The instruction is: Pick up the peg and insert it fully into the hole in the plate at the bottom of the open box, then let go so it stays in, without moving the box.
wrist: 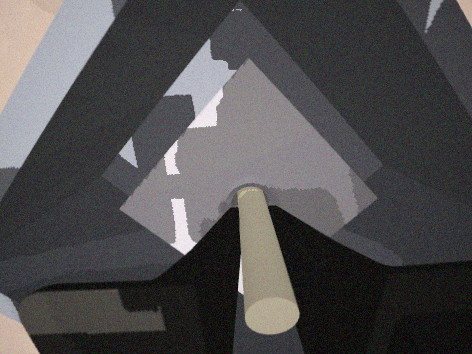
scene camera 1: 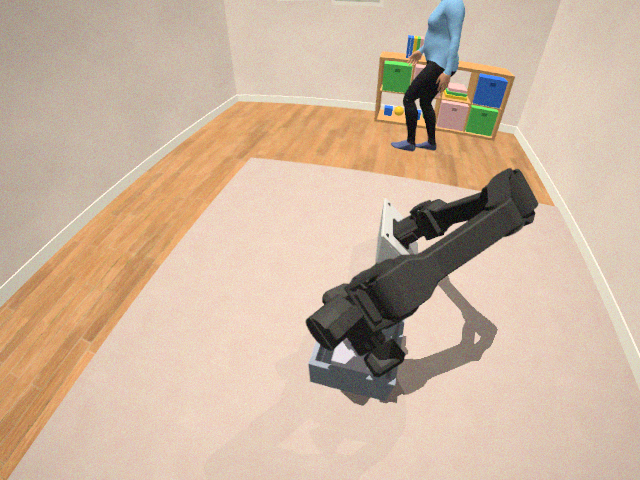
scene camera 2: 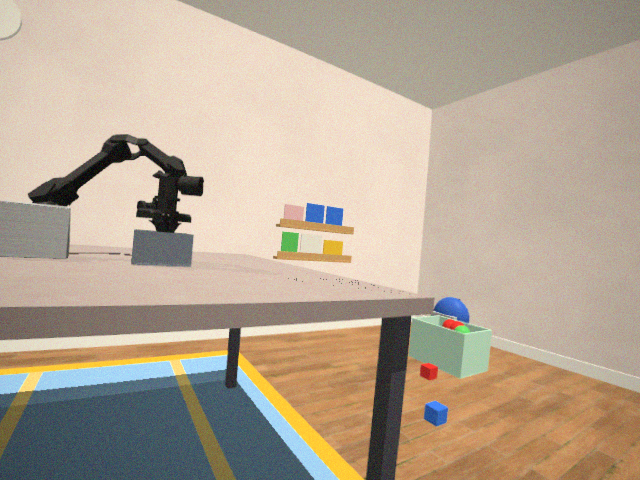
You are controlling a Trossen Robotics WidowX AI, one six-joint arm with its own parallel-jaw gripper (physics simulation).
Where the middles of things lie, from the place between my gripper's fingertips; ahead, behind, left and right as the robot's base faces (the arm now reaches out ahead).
I see my gripper 10 mm above the blue-grey box [scene camera 1: 321, 371]. From my hand the other things lie so: grey plate [scene camera 1: 344, 355] 30 mm below; then pale peg [wrist: 270, 307] 10 mm above.
